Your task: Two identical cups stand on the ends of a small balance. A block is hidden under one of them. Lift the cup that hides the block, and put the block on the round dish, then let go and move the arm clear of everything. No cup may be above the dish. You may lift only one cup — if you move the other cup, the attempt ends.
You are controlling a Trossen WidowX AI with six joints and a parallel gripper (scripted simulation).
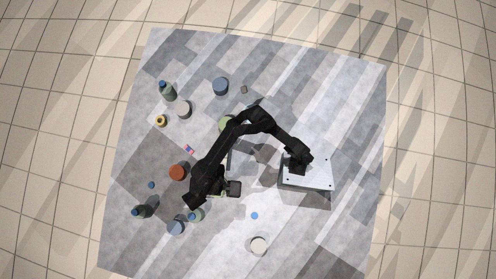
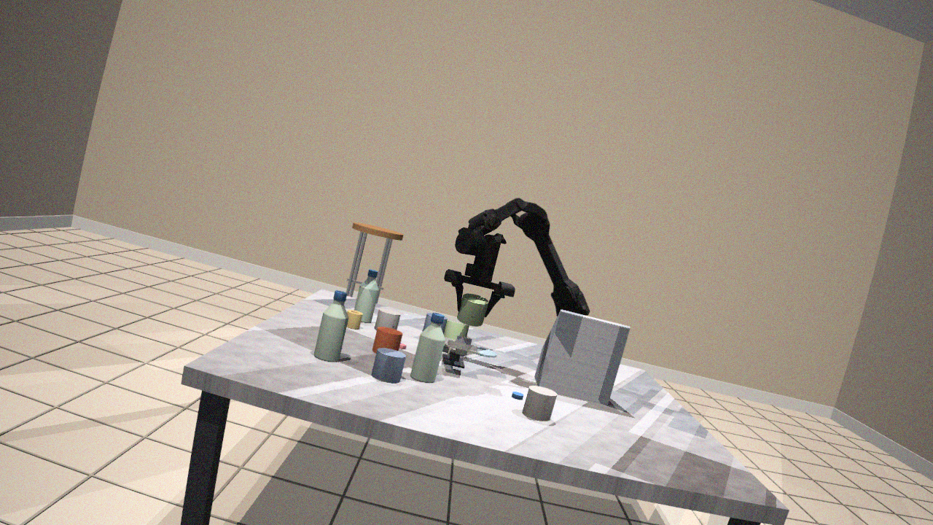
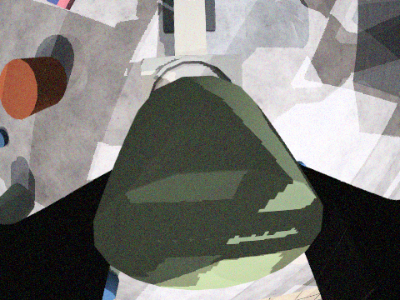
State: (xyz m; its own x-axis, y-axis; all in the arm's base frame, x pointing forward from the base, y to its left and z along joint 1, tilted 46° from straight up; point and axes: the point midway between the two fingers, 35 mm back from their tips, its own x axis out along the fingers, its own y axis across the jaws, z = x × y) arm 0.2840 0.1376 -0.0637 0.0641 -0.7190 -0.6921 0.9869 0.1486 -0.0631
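My gripper tip is 10 mm to the left of the grey block and 80 mm above it. Round my gripper tip: light blue round dish (50 mm behind, 370 mm to the right, 170 mm below); then orange cylinder (210 mm ahead, 40 mm to the right, 130 mm below); then pink-blue eraser (190 mm ahead, 140 mm to the right, 160 mm below).
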